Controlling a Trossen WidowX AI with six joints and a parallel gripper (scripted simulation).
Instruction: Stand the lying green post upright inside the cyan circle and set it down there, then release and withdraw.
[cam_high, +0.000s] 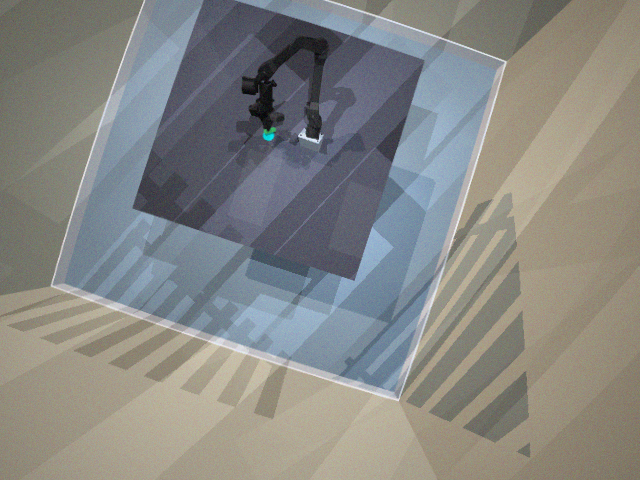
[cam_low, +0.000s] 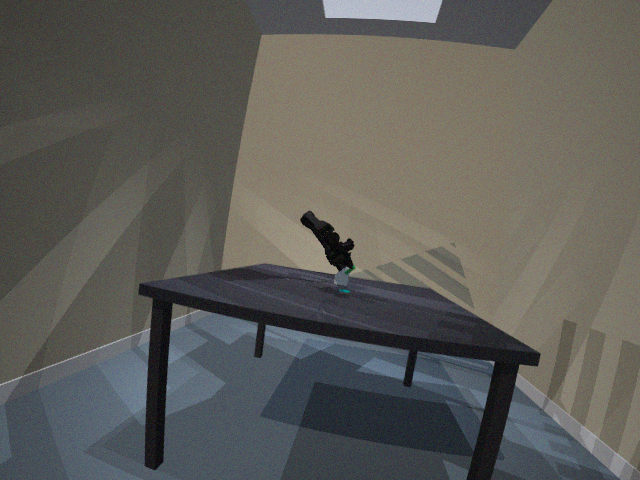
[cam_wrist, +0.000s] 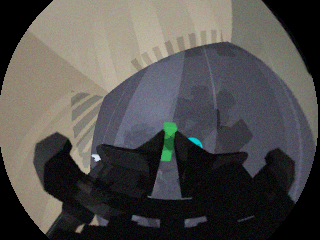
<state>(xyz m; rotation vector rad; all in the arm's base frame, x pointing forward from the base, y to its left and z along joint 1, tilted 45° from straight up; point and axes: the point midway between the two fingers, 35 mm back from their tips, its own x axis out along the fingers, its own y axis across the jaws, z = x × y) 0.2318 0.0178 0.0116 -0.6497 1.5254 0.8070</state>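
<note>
The cyan circle is 20 mm ahead of my gripper tip, 30 mm to the right of it and 120 mm below it. Also, from my gripper tip: green post (10 mm behind, 10 mm to the right, 10 mm below).
</note>
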